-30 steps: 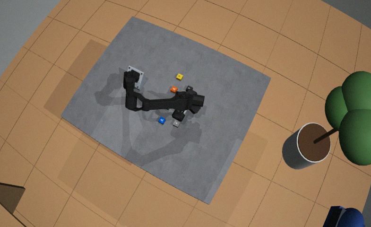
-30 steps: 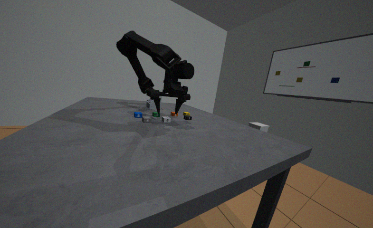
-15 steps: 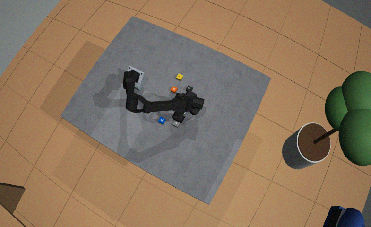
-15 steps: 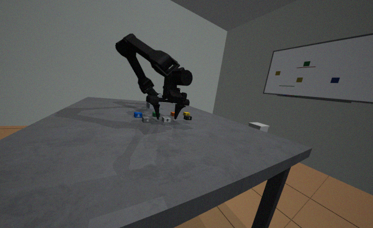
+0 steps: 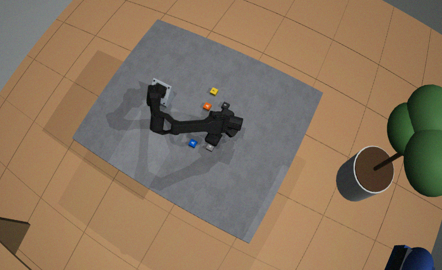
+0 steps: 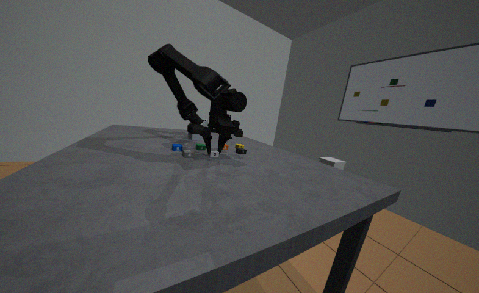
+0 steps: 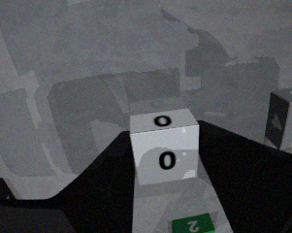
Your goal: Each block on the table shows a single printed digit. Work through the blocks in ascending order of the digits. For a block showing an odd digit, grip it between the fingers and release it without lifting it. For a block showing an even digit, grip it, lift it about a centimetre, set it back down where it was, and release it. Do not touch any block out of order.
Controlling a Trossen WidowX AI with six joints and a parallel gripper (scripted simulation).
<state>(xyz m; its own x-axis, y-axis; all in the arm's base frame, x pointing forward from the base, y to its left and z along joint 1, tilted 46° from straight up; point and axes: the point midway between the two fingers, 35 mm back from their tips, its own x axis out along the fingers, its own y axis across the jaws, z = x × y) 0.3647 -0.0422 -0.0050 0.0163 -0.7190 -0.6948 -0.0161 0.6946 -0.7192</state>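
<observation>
The black block lies 14 cm to the left of my gripper tip and 5 cm behind it. Also, from my gripper tip: green block marked 2 (11 cm behind, 2 cm to the right); grey block marked 4 (9 cm to the right); white block marked 0 (1 cm behind).
</observation>
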